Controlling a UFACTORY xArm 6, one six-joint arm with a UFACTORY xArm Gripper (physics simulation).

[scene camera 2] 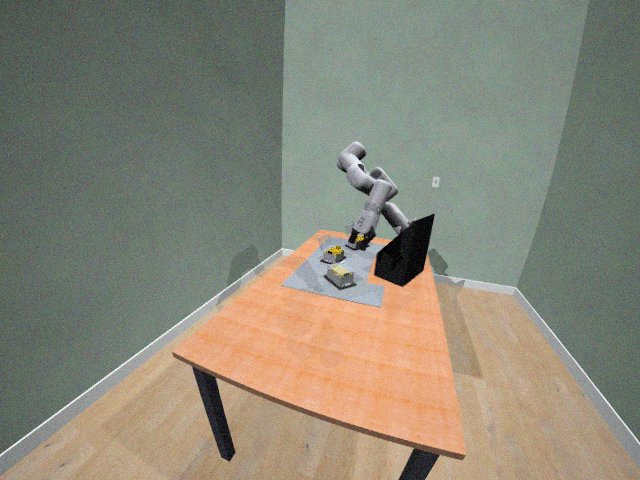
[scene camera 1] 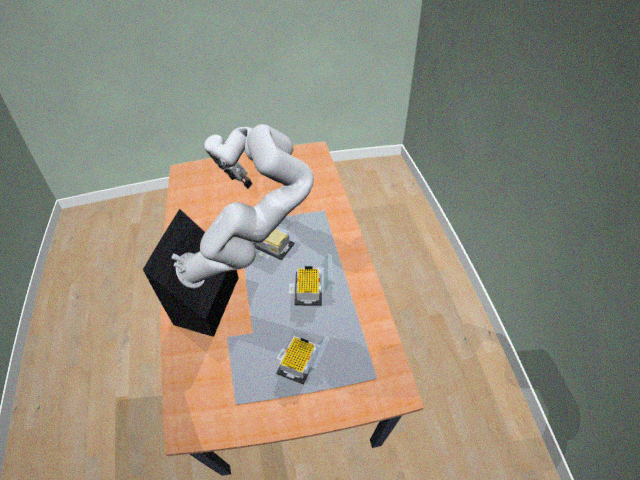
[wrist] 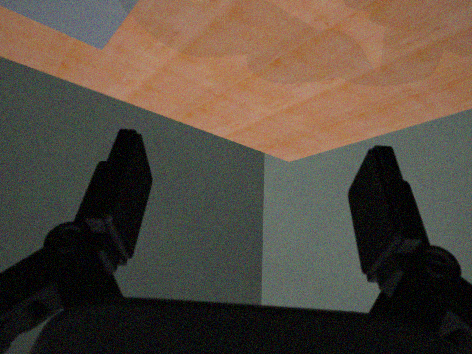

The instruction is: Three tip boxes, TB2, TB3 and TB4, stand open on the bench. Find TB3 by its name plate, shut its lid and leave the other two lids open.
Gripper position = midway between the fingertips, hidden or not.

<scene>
In view: the gripper (scene camera 2: 356, 246), a grey mat (scene camera 1: 275, 318), a tip box (scene camera 1: 279, 252), a tip box (scene camera 1: 287, 372) and a tip box (scene camera 1: 304, 299).
The gripper is seen too in the wrist view (wrist: 252, 162). The grey mat is seen too in scene camera 2 (scene camera 2: 309, 276).
</scene>
